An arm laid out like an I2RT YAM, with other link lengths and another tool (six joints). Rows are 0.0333 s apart.
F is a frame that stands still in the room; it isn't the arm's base.
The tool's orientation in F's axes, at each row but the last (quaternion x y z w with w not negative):
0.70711, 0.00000, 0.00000, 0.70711
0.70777, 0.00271, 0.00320, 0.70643
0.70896, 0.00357, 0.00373, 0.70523
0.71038, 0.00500, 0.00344, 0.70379
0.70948, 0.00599, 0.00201, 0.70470
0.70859, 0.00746, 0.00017, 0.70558
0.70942, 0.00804, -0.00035, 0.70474
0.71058, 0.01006, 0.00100, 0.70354
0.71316, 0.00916, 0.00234, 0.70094
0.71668, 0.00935, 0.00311, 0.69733
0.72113, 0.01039, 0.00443, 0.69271
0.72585, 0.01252, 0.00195, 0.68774
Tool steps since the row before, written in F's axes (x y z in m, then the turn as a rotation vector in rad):
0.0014, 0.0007, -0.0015, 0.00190, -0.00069, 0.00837
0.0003, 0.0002, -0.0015, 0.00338, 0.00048, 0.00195
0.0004, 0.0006, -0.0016, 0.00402, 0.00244, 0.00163
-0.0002, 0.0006, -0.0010, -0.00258, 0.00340, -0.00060
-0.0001, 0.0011, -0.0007, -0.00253, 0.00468, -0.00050
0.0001, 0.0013, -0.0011, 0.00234, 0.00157, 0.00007
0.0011, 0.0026, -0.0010, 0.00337, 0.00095, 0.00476
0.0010, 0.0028, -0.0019, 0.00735, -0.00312, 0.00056
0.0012, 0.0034, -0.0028, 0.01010, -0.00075, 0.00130
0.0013, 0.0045, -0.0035, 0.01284, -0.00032, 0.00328
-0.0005, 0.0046, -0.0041, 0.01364, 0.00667, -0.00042
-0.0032, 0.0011, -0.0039, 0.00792, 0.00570, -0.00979
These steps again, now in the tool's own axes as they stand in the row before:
0.0014, -0.0015, -0.0007, 0.00190, 0.00837, 0.00069
0.0003, -0.0015, -0.0002, 0.00339, 0.00195, -0.00046
0.0004, -0.0016, -0.0006, 0.00405, 0.00162, -0.00241
-0.0002, -0.0010, -0.0006, -0.00254, -0.00064, -0.00342
-0.0001, -0.0007, -0.0011, -0.00247, -0.00055, -0.00470
0.0001, -0.0011, -0.0013, 0.00236, 0.00009, -0.00154
0.0011, -0.0010, -0.0026, 0.00332, 0.00479, -0.00095
0.0011, -0.0019, -0.0028, 0.00729, 0.00069, 0.00323
0.0013, -0.0028, -0.0033, 0.01007, 0.00141, 0.00089
0.0014, -0.0036, -0.0044, 0.01280, 0.00340, 0.00045
-0.0004, -0.0043, -0.0044, 0.01378, -0.00057, -0.00636
-0.0031, -0.0040, -0.0010, 0.00818, -0.00996, -0.00500

